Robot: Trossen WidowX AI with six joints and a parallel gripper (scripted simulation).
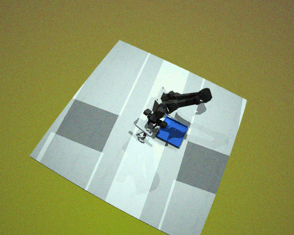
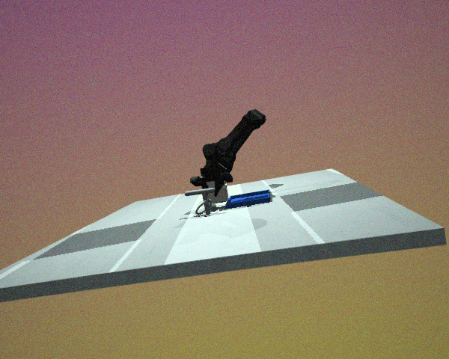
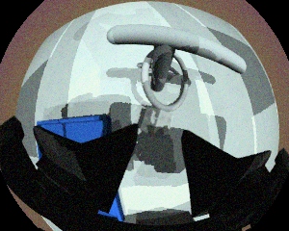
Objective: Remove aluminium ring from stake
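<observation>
Right now my gripper tip is 60 mm short of the aluminium ring, 20 mm to the left of it and 30 mm above it. The rest, counted from my gripper tip: blue tray: 60 mm behind, 160 mm to the left, 50 mm below.
</observation>
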